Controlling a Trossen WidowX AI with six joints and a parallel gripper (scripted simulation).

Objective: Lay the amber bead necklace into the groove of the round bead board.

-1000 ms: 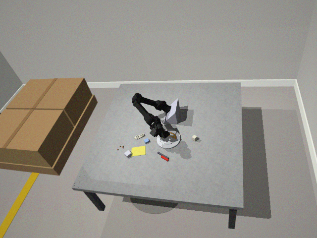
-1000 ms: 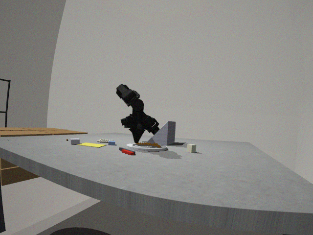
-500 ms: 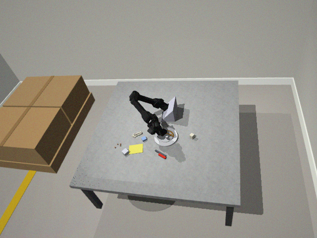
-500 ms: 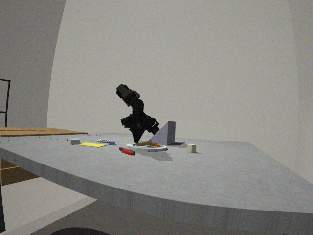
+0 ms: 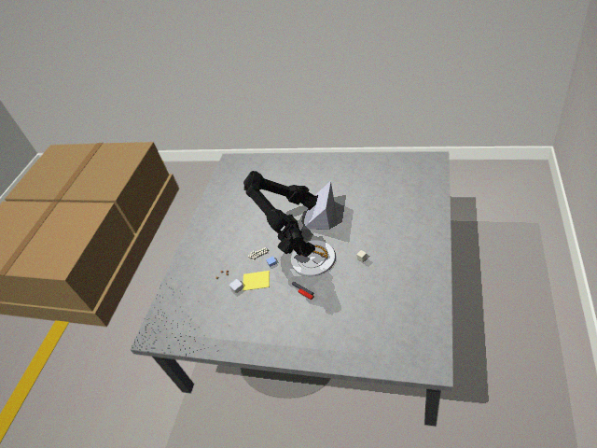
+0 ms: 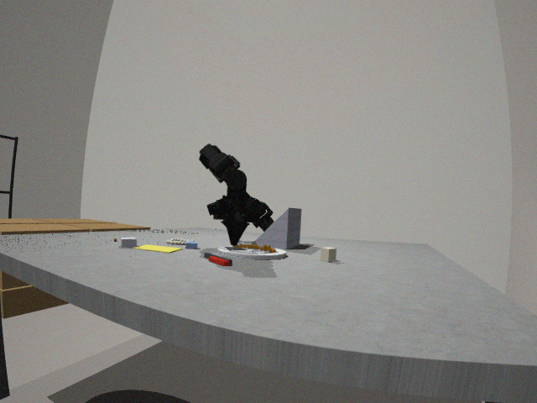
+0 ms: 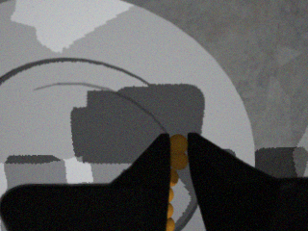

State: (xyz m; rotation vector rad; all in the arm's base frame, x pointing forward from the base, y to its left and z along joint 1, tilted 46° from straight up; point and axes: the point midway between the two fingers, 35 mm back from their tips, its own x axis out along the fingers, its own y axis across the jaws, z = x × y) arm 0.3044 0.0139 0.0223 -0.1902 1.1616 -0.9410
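Right now my gripper tip is 6 cm to the right of the round bead board and 1 cm above it. Also, from my gripper tip: blue cube (5 cm ahead, 12 cm to the right, 1 cm below); yellow sheet (15 cm ahead, 17 cm to the right, 2 cm below); red-handled tool (19 cm ahead, 6 cm to the left, 1 cm below).
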